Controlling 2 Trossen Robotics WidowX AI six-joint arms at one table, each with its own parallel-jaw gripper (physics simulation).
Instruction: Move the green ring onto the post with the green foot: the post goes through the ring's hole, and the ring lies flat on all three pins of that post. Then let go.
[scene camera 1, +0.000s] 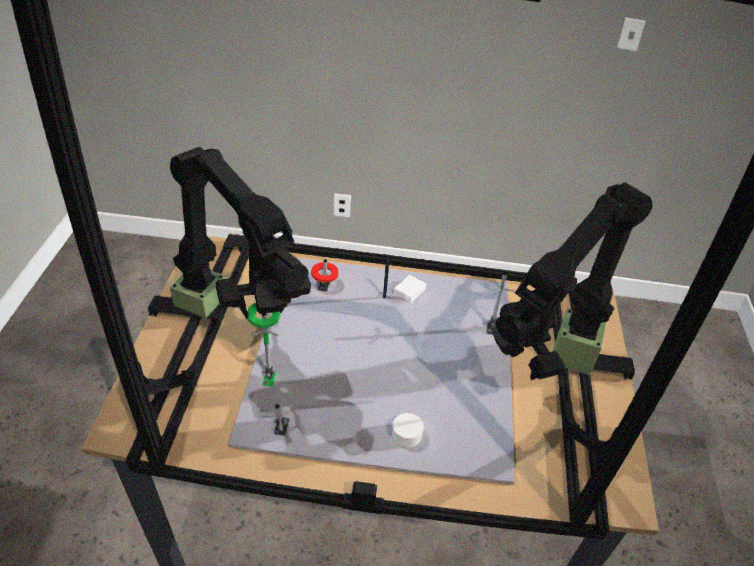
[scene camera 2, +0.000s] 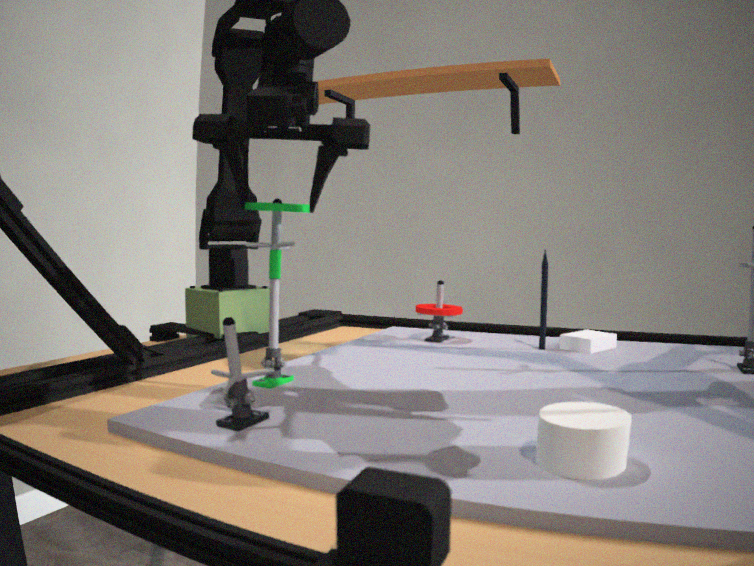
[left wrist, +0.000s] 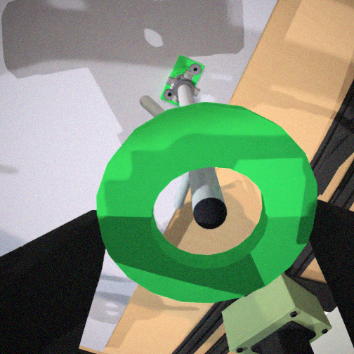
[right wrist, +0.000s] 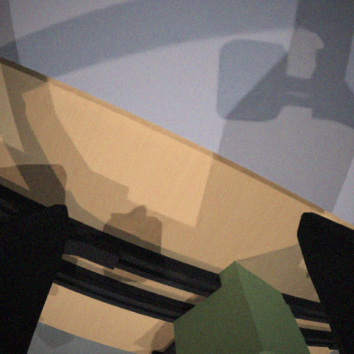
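Pixels of known places: left gripper, fingertip midpoint: (scene camera 1: 263, 314) (scene camera 2: 277, 211); right gripper, fingertip midpoint: (scene camera 1: 523, 363); left arm's base at its link origin: (scene camera 1: 197, 281) (scene camera 2: 228, 288); right arm's base at its link origin: (scene camera 1: 583, 327).
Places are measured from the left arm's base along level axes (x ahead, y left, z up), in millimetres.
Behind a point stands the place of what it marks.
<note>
The green ring (scene camera 1: 275, 321) @[x 300, y -123, z 111 mm] (scene camera 2: 261, 207) @[x 281, y -147, z 108 mm] (left wrist: 125, 200) is level, held by its outer edge between the fingers of my left gripper (scene camera 2: 278, 207) @[x 264, y -113, z 106 mm] (left wrist: 208, 218), which is shut on it. The tall grey post (scene camera 1: 266, 356) @[x 277, y -133, z -1 mm] (scene camera 2: 274, 310) @[x 281, y -131, z 2 mm] has a green band and a green foot (scene camera 1: 269, 380) @[x 286, y -143, z -69 mm] (scene camera 2: 274, 382) @[x 296, y -144, z -70 mm] (left wrist: 182, 63). Its black tip (scene camera 2: 277, 201) @[x 294, y -137, z 112 mm] (left wrist: 210, 213) shows inside the ring's hole, slightly above the ring's top, toward the lower middle of the hole in the left wrist view. The post's pins (scene camera 2: 234, 244) are a clear distance below the ring. My right gripper (right wrist: 186, 222) is open and empty.
A short post with a dark foot (scene camera 1: 280, 421) @[x 378, y -253, z -33 mm] (scene camera 2: 242, 419) @[x 379, y -245, z -69 mm] stands in front of the green-footed one. A red ring (scene camera 1: 315, 272) @[x 232, y 189, z -24 mm] (scene camera 2: 426, 309) @[x 252, y 171, z -25 mm] is on another post at the back. A dark spike (scene camera 1: 385, 280) @[x 409, y 233, z -13 mm] (scene camera 2: 543, 304) @[x 410, y 232, z -11 mm], a white block (scene camera 1: 409, 288) @[x 462, y 277, z -55 mm] (scene camera 2: 587, 341) @[x 474, y 248, z -58 mm] and a white cylinder (scene camera 1: 407, 430) @[x 625, y -151, z -40 mm] (scene camera 2: 582, 444) @[x 633, y -169, z -50 mm] stand farther right.
</note>
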